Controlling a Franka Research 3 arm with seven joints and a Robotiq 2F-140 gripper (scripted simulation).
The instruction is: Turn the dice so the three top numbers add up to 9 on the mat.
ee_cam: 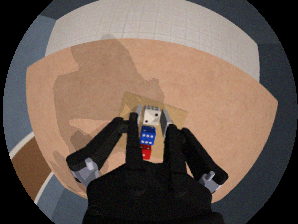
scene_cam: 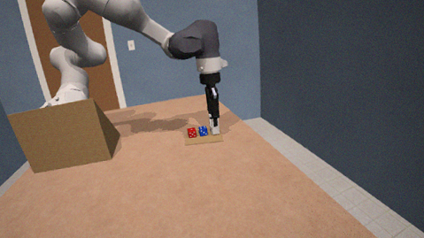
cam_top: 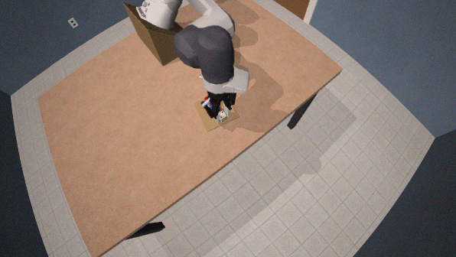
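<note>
The white die is 20 mm below my hand. The rest, counted from my hand: blue die (50 mm behind, 20 mm below); then tan mat (50 mm behind, 40 mm below); then red die (90 mm behind, 20 mm below).
</note>
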